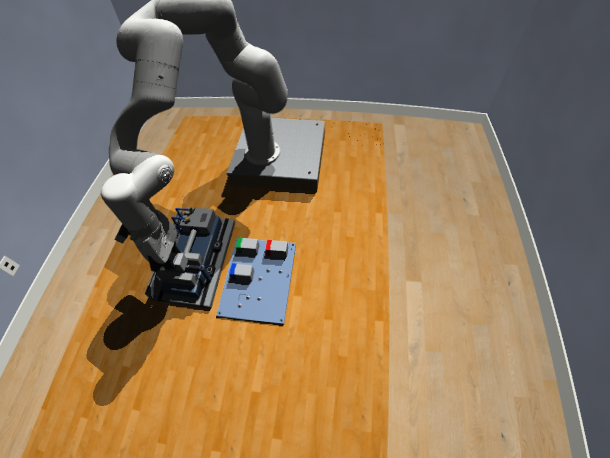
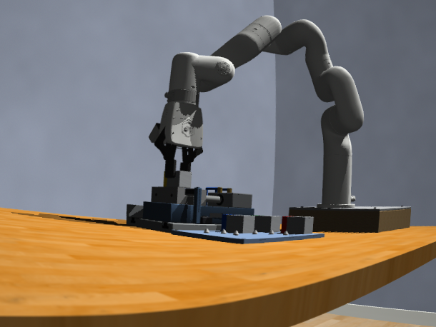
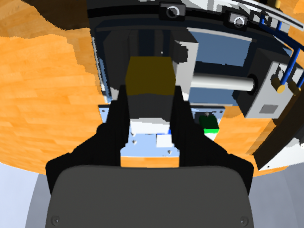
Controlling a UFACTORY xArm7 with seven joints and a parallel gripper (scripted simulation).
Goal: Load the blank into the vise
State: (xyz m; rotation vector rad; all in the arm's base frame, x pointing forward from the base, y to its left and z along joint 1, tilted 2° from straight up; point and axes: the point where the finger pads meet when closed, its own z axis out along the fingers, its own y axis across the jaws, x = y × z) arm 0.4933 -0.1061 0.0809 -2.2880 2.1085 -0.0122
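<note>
My hand is 2 cm above the yellow-ended blank. Also, from my hand: milling vise: 10 cm below, 7 cm behind; then fixed jaw: 6 cm below, 3 cm ahead, 1 cm to the left; then blue-ended blank: 16 cm to the left, 11 cm below, 5 cm behind.
</note>
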